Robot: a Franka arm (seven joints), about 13 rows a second.
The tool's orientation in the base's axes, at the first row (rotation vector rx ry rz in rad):
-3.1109, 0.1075, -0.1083
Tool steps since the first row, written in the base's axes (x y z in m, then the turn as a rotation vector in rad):
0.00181, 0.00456, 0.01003, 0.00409, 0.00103, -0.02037
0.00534, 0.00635, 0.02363, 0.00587, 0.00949, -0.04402
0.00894, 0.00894, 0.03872, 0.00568, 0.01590, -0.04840
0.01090, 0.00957, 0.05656, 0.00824, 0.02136, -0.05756
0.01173, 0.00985, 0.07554, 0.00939, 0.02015, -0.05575
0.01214, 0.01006, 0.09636, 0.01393, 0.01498, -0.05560
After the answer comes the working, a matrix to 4 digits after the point.
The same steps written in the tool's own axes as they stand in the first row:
0.00217, -0.00496, -0.00976, 0.00260, -0.00071, 0.02063
0.00649, -0.00739, -0.02303, 0.00216, -0.00857, 0.04454
0.01093, -0.01066, -0.03776, 0.00123, -0.01482, 0.04905
0.01405, -0.01194, -0.05540, 0.00276, -0.02017, 0.05850
0.01616, -0.01284, -0.07426, 0.00412, -0.01910, 0.05675
0.01798, -0.01368, -0.09499, 0.00901, -0.01426, 0.05679

The tool's axes in the first row as the columns of a matrix, in the base's axes (rounded; the answer above uses it unrounded):
0.9952, -0.0680, 0.0704
-0.0699, -0.9973, 0.0245
0.0685, -0.0293, -0.9972

